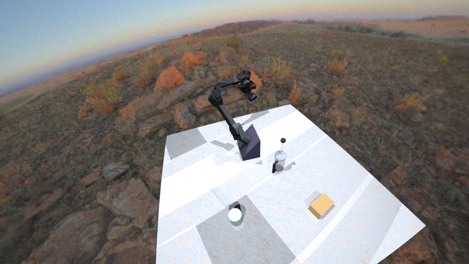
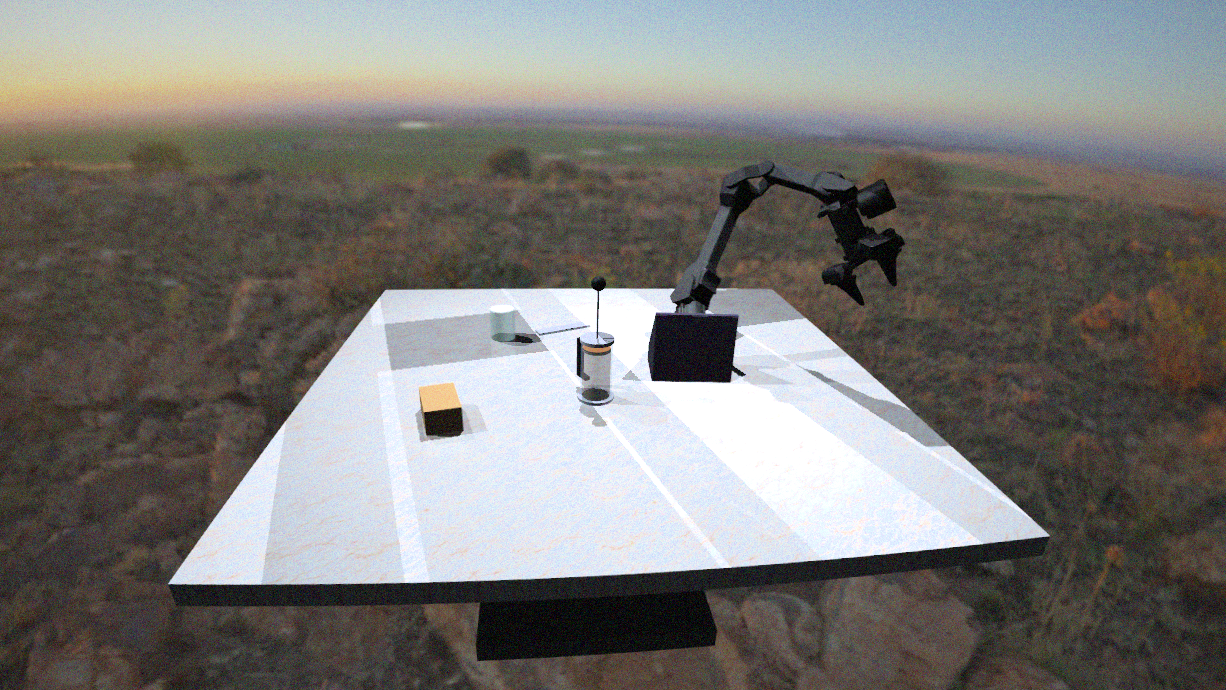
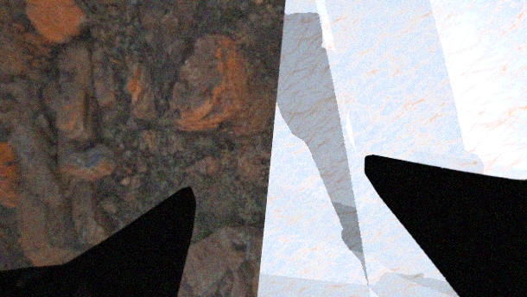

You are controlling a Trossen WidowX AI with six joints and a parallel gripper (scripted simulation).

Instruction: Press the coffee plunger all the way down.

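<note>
Right now the glass coffee press is 59 cm ahead of my gripper tip, 11 cm to the right of it and 11 cm below it. Also, from my gripper tip: thin flat grey strip (59 cm ahead, 50 cm to the right, 23 cm below).
</note>
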